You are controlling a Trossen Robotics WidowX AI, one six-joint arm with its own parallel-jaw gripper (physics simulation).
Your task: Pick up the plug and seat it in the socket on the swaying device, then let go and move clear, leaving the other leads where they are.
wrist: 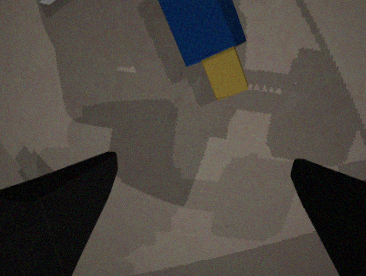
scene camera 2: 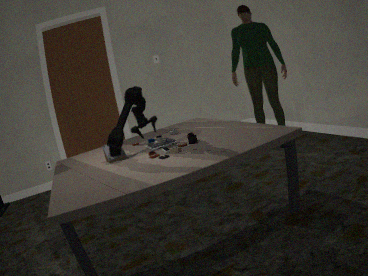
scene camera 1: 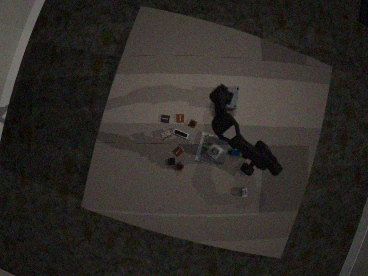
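Note:
The plug, a blue block with a yellow tip [scene camera 1: 235, 152] [scene camera 2: 151, 141] [wrist: 205, 30], lies at the right side of the clear plate in scene camera 1. In the wrist view it is at the top, with the yellow tip pointing down toward the gap between the fingers. The device, a pale block with a round dark centre [scene camera 1: 215, 151], is over the clear plate [scene camera 1: 198, 152]; its socket is too small to make out. My gripper [scene camera 2: 149, 133] [wrist: 205, 164] is open and empty, above the table and off the plug's yellow end. No finger touches the plug.
Several orange and dark small pieces, among them an orange one [scene camera 1: 180, 118] and a dark one [scene camera 1: 165, 119], lie left of the plate, near a white-framed dark piece [scene camera 1: 181, 134]. A small white piece [scene camera 1: 243, 192] lies below the gripper in scene camera 1. A black object [scene camera 2: 192, 138] stands on the table [scene camera 2: 240, 135].

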